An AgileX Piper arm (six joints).
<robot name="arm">
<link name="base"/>
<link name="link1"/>
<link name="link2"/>
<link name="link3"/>
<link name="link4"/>
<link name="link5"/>
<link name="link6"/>
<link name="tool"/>
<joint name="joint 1" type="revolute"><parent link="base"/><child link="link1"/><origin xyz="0.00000 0.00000 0.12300"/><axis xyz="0 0 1"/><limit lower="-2.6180" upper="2.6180"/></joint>
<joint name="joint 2" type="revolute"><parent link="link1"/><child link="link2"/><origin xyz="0.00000 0.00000 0.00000"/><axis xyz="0 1 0"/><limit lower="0.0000" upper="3.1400"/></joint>
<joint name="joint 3" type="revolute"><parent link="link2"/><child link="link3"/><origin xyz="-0.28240 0.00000 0.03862"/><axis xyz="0 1 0"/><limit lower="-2.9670" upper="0.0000"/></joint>
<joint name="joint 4" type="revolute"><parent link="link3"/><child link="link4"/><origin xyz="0.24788 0.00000 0.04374"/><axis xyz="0.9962 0 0.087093"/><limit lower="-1.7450" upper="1.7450"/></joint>
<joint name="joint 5" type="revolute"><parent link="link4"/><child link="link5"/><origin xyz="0.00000 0.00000 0.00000"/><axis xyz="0 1 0"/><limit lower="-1.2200" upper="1.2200"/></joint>
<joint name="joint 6" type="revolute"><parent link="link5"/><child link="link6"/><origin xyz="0.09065 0.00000 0.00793"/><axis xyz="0.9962 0 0.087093"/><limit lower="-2.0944" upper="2.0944"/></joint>
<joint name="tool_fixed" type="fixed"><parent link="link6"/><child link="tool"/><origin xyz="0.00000 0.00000 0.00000" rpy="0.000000 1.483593 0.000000"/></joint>
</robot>
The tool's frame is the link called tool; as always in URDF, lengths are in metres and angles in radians.
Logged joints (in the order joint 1, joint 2, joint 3, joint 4, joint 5, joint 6), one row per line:
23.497 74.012 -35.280 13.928 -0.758 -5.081
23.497 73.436 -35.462 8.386 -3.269 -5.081
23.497 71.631 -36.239 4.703 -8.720 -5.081
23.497 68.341 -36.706 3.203 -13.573 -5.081
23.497 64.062 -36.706 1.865 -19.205 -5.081
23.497 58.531 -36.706 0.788 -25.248 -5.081
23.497 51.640 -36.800 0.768 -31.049 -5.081
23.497 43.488 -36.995 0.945 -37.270 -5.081
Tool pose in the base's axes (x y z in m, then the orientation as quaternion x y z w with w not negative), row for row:
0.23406 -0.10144 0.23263 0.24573 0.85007 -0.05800 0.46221
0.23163 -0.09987 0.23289 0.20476 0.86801 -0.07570 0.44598
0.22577 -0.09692 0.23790 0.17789 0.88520 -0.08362 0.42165
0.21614 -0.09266 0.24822 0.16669 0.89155 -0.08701 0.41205
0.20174 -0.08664 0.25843 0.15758 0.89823 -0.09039 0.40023
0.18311 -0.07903 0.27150 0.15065 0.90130 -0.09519 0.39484
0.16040 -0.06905 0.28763 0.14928 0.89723 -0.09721 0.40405
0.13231 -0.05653 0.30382 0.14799 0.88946 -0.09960 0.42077
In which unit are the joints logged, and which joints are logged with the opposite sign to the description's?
The joints are logged in degrees. Opposite sign: joint 1, joint 5.
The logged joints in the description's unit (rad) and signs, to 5 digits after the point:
-0.41010 1.29175 -0.61575 0.24309 0.01323 -0.08868
-0.41010 1.28170 -0.61893 0.14636 0.05705 -0.08868
-0.41010 1.25020 -0.63249 0.08208 0.15219 -0.08868
-0.41010 1.19278 -0.64064 0.05590 0.23689 -0.08868
-0.41010 1.11809 -0.64064 0.03255 0.33519 -0.08868
-0.41010 1.02156 -0.64064 0.01375 0.44066 -0.08868
-0.41010 0.90129 -0.64228 0.01340 0.54191 -0.08868
-0.41010 0.75901 -0.64568 0.01649 0.65048 -0.08868

